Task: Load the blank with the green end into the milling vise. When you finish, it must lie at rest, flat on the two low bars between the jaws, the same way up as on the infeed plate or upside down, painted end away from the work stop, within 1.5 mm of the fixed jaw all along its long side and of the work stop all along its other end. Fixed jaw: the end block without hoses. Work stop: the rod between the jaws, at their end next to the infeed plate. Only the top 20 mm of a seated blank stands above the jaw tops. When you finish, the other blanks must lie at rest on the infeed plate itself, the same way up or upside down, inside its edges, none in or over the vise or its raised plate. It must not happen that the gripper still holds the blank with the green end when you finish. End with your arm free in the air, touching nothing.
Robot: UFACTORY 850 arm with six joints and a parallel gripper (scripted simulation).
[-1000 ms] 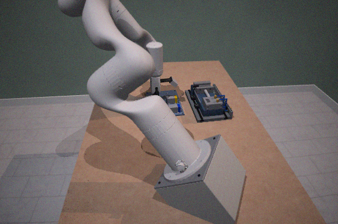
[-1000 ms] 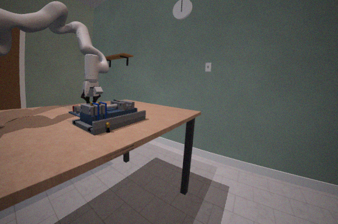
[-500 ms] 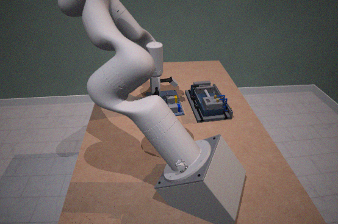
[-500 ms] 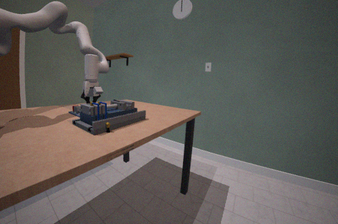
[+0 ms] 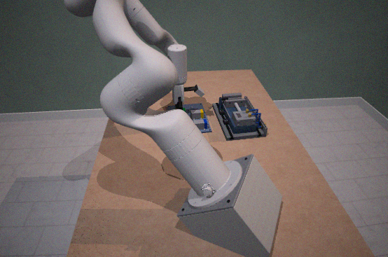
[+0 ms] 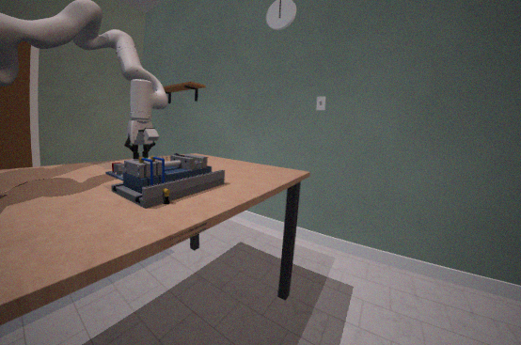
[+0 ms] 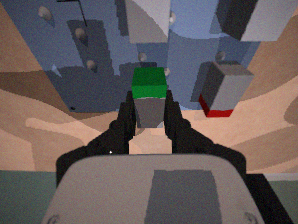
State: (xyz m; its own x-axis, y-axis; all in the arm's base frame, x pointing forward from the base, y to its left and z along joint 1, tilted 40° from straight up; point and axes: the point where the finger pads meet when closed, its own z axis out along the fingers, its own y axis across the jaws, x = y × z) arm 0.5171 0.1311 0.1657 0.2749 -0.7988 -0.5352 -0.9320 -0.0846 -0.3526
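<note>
My hand is 20 mm short of the blue infeed plate, 40 mm to the left of it and 60 mm above it. Round my hand: red-ended blank (90 mm behind, 20 mm to the right, 40 mm below); green-ended blank (20 mm below); yellow-ended blank (30 mm ahead, 90 mm to the right, 40 mm below).
</note>
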